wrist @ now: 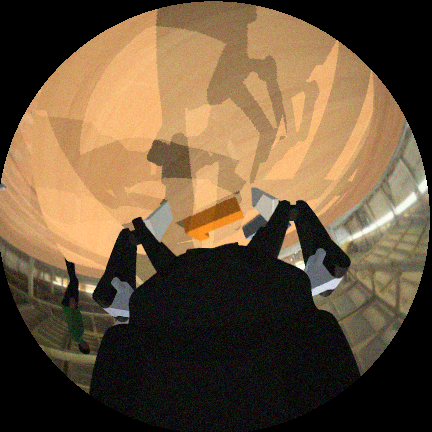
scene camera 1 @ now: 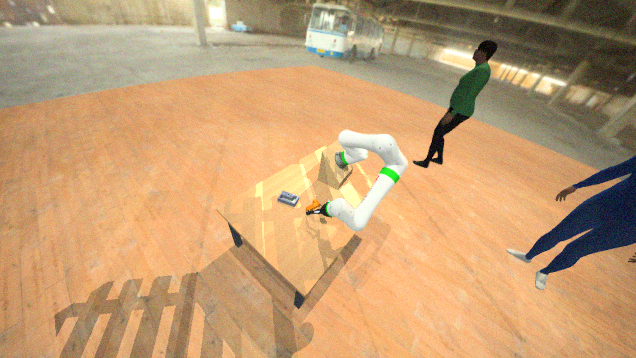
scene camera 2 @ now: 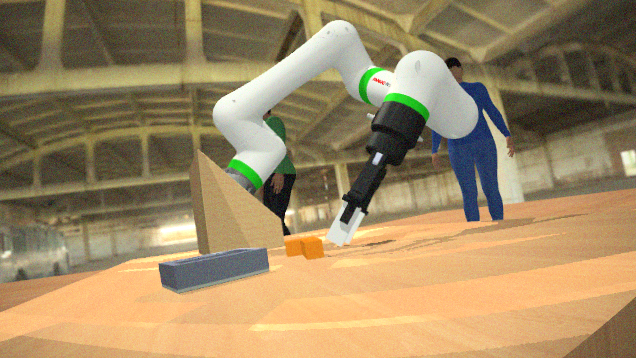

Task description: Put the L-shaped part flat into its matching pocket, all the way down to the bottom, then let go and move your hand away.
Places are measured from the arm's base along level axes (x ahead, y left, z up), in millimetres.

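Pixels of known places: gripper, fingertip midpoint: (wrist: 210, 202) (scene camera 2: 338, 241); arm's base, link origin: (scene camera 1: 340, 159) (scene camera 2: 229, 193).
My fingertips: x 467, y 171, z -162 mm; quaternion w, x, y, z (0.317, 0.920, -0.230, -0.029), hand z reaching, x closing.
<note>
For each thing: its middle in the pictures, then the offset to it from my fingertips. Level surfaces: height alone.
- orange L-shaped part, body centre: (scene camera 2: 302, 248) (wrist: 215, 221) (scene camera 1: 311, 205) 3 mm down, 28 mm back, 62 mm right
- blue-grey block, body centre: (scene camera 2: 213, 267) (wrist: 268, 226) (scene camera 1: 288, 198) 0 mm up, 62 mm ahead, 222 mm right
- wooden table, surface height: 18 mm down
The orange L-shaped part (scene camera 1: 314, 204) (scene camera 2: 312, 247) (wrist: 215, 220) lies on the table beside the pocket block, outside it. The blue-grey block (scene camera 1: 288, 198) (scene camera 2: 215, 270) (wrist: 254, 227) with the pocket sits on the table; in the wrist view it is partly hidden behind a finger. My gripper (scene camera 2: 345, 226) (wrist: 210, 202) is open with nothing between its fingers. It is tilted, and in the second scene view its tips are a little above the table, just to the right of the orange part. In the wrist view the part shows beyond the gap between the fingertips.
A wooden wedge-shaped stand (scene camera 1: 334, 167) (scene camera 2: 227, 215) at the arm's base rises behind the block and the part. The wooden table (scene camera 1: 300, 270) (scene camera 2: 350, 305) carries them. A person in green (scene camera 1: 470, 90) and a person in blue (scene camera 1: 595, 210) (scene camera 2: 475, 150) stand beyond the table.
</note>
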